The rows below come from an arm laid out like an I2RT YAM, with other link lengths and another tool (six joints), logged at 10 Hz.
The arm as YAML. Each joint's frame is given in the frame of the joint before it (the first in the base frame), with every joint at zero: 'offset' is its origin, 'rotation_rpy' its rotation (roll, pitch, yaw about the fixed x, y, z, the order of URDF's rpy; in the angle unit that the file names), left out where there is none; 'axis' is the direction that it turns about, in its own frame. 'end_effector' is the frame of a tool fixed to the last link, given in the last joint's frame.
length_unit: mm
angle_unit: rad
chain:
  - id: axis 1
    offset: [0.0, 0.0, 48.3]
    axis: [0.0, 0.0, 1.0]
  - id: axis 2
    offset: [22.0, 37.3, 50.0]
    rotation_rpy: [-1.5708, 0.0, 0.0]
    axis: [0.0, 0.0, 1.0]
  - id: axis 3
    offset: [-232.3, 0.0, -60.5]
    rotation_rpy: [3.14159, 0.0, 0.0]
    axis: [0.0, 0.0, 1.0]
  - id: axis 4
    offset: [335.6, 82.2, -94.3]
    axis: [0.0, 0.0, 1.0]
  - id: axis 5
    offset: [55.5, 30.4, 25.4]
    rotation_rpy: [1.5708, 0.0, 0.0]
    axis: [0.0, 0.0, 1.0]
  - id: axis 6
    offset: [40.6, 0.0, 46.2]
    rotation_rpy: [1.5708, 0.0, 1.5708]
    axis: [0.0, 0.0, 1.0]
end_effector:
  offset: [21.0, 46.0, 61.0]
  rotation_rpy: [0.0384, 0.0, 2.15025]
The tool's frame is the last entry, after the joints.
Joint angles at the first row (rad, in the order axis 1, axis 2, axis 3, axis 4, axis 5, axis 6):
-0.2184, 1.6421, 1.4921, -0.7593, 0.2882, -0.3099
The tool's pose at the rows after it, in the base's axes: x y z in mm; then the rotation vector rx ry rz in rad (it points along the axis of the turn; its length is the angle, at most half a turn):
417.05, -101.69, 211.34, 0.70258, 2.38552, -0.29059
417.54, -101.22, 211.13, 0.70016, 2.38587, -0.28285
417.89, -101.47, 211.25, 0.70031, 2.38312, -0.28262
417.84, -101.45, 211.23, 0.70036, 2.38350, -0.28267
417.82, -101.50, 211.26, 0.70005, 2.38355, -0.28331
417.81, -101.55, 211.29, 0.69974, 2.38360, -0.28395
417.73, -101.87, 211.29, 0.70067, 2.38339, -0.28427
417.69, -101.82, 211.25, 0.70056, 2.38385, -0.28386
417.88, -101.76, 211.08, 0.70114, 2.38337, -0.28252
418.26, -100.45, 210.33, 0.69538, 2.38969, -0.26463
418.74, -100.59, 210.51, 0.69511, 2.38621, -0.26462
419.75, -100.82, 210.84, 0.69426, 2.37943, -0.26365
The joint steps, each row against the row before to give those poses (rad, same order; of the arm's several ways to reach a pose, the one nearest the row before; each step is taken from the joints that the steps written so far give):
0.0004, -0.0001, 0.0000, -0.0145, -0.0748, 0.0000
0.0000, 0.0001, 0.0001, 0.0011, -0.0061, 0.0000
-0.0004, 0.0000, -0.0001, 0.0027, 0.0000, -0.0001
0.0000, 0.0000, 0.0001, -0.0004, 0.0000, 0.0001
0.0000, 0.0000, -0.0001, 0.0000, 0.0004, -0.0004
0.0000, 0.0000, 0.0001, 0.0000, 0.0004, -0.0004
-0.0008, 0.0000, 0.0000, 0.0000, 0.0000, 0.0000
0.0000, -0.0001, -0.0001, -0.0004, -0.0004, 0.0000
0.0000, 0.0005, 0.0001, 0.0008, -0.0007, 0.0008
0.0000, -0.0001, -0.0001, -0.0027, -0.0149, -0.0004
0.0000, 0.0000, 0.0000, 0.0034, 0.0004, 0.0000
0.0000, 0.0000, 0.0000, 0.0069, -0.0001, 0.0000

